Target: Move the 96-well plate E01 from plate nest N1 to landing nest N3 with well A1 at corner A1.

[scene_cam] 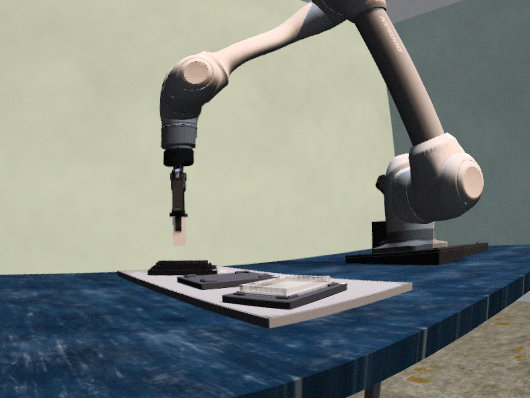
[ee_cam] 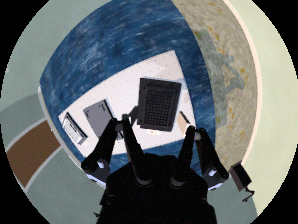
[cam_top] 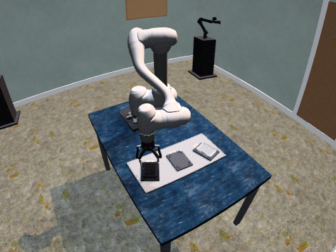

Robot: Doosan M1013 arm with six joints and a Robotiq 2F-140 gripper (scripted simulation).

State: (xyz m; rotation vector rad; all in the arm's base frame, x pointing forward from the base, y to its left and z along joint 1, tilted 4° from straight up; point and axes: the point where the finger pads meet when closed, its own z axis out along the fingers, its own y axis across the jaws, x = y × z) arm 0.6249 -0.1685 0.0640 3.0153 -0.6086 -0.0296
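The dark 96-well plate is 7 cm below my hand. Round my hand: dark nest 1 cm behind, 22 cm to the left, 8 cm below; clear 96-well plate 44 cm to the left, 7 cm below.
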